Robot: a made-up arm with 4 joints. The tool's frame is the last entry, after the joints. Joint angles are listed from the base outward.
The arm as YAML. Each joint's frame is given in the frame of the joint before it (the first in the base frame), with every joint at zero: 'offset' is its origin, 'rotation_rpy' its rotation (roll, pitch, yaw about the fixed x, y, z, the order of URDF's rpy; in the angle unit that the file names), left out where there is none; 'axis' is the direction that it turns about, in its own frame. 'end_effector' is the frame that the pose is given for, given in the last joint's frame.
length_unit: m
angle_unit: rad
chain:
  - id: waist
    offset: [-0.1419, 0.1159, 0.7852]
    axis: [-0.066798, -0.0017, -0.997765]
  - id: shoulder
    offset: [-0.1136, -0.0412, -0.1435]
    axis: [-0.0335, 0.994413, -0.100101]
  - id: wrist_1
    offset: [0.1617, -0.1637, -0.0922]
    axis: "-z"
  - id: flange
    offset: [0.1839, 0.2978, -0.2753]
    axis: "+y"
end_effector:
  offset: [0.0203, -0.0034, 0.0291]
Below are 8 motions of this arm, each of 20 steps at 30 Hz.
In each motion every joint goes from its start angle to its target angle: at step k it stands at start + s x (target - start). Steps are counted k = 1, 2, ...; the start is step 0. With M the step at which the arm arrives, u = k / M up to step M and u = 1 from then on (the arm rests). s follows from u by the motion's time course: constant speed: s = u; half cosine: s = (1 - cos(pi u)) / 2; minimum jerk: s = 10 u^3 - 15 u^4 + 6 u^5.
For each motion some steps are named. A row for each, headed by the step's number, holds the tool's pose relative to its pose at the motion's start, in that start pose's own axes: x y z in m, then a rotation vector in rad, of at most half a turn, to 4 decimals.
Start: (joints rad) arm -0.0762 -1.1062 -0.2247 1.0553
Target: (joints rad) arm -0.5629 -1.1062 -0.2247 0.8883
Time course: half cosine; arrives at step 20
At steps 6, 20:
6: -0.0134 0.0351 0.0104 0.0113 -0.0579 0.0969
20: -0.0966 0.1515 0.0488 0.0862 -0.2780 0.4665

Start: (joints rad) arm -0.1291 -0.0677 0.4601 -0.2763
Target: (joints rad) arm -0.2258 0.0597 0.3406 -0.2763
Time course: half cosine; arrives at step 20
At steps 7, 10, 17, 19, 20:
7: -0.0270 0.0086 -0.0088 0.0024 0.0321 0.0568
10: -0.0500 0.0145 -0.0153 0.0047 0.0589 0.1041
17: -0.0958 0.0231 -0.0258 0.0095 0.1115 0.1969
19: -0.1008 0.0237 -0.0268 0.0100 0.1172 0.2070
20: -0.1015 0.0238 -0.0269 0.0101 0.1179 0.2083

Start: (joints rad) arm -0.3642 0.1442 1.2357 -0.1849
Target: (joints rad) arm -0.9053 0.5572 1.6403 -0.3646
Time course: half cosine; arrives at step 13
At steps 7, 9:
7: -0.0282 -0.0196 -0.0830 -0.2161 -0.1144 0.1027
9: -0.0266 -0.0314 -0.1056 -0.2981 -0.1934 0.1475

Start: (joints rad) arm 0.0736 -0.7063 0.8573 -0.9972
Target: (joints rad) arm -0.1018 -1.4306 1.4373 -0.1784
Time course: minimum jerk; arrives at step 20
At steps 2, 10, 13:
2: 0.0038 0.0016 -0.0003 0.0003 0.0039 -0.0064
10: 0.2205 0.0537 0.0071 0.1042 0.2799 -0.3900
13: 0.3269 0.0492 0.0245 0.2363 0.4636 -0.5934

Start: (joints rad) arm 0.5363 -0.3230 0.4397 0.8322
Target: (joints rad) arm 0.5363 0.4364 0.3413 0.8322
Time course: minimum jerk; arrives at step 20
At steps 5, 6, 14, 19, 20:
5: 0.0083 -0.0147 -0.0453 -0.0255 0.0698 -0.0245
6: 0.0114 -0.0236 -0.0715 -0.0399 0.1101 -0.0384
14: -0.0392 -0.1407 -0.3525 -0.1901 0.5741 -0.1851
19: -0.0736 -0.1708 -0.4110 -0.2221 0.6876 -0.2178
20: -0.0738 -0.1710 -0.4114 -0.2224 0.6885 -0.2180

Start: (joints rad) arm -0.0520 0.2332 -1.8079 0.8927
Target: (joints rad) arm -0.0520 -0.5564 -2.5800 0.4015
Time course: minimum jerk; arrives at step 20
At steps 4, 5, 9, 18, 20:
4: -0.0057 -0.0069 -0.0181 -0.0663 -0.0183 -0.0027
5: -0.0105 -0.0130 -0.0325 -0.1182 -0.0312 -0.0032
9: -0.0527 -0.0705 -0.1284 -0.4556 -0.0831 0.0271
18: -0.2059 -0.2465 -0.2652 -1.0085 0.0010 0.2344
20: -0.2090 -0.2494 -0.2664 -1.0150 0.0041 0.2386

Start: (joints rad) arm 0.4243 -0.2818 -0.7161 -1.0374
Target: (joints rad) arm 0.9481 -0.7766 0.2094 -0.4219
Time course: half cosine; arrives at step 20
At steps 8, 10, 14, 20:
8: 0.0914 -0.1469 -0.0834 -0.4640 0.0999 -0.1574
10: 0.1342 -0.2258 -0.0912 -0.6540 0.1263 -0.2574
14: 0.2158 -0.3766 -0.0507 -0.9748 0.1327 -0.4893
20: 0.2715 -0.4686 0.0184 -1.1604 0.0959 -0.6766

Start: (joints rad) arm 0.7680 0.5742 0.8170 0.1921
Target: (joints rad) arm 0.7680 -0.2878 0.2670 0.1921
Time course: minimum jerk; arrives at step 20
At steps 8, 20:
8: -0.0439 0.0984 0.1425 0.1467 -0.1970 0.2332
20: -0.2361 0.1714 0.4141 0.3509 -0.7311 0.6812

